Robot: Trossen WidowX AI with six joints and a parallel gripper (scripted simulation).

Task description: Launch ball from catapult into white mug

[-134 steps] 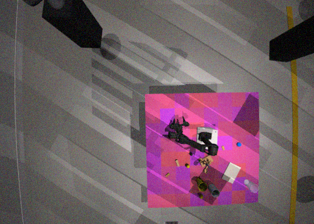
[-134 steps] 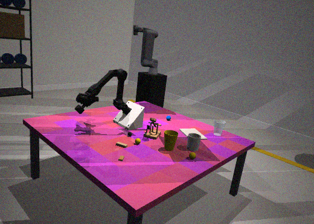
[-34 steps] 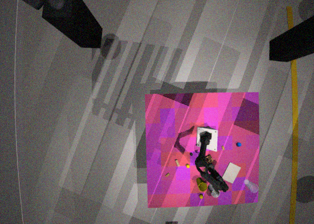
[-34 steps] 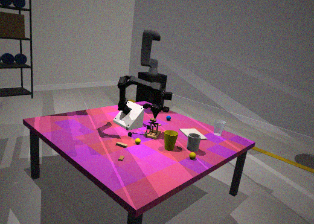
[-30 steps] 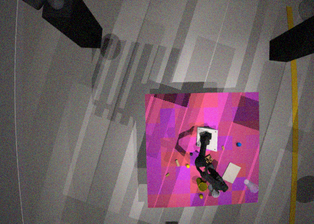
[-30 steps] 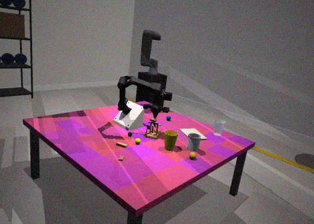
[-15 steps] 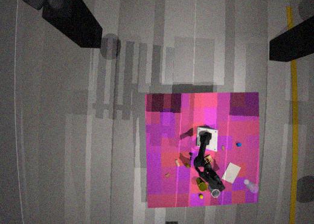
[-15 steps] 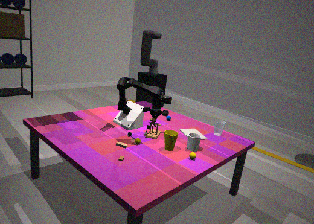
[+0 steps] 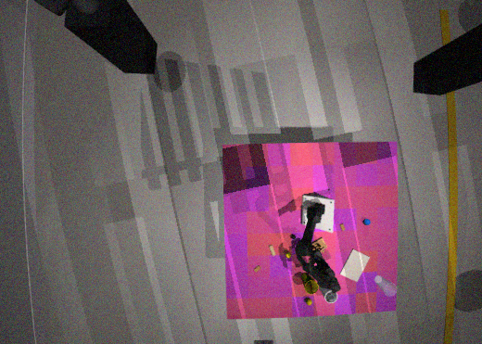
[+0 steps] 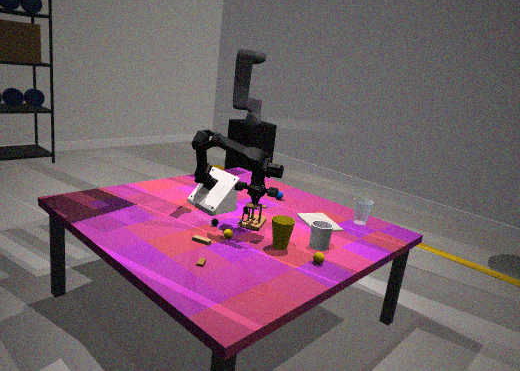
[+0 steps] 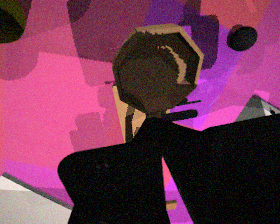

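My gripper tip is now 1 cm past the wooden catapult and 3 cm above it. From my gripper tip the other things lie so: yellow cup 20 cm ahead, 2 cm to the right, 7 cm below; then white mug 28 cm ahead, 13 cm to the left, 7 cm below; then black ball 10 cm behind, 14 cm to the right, 8 cm below.
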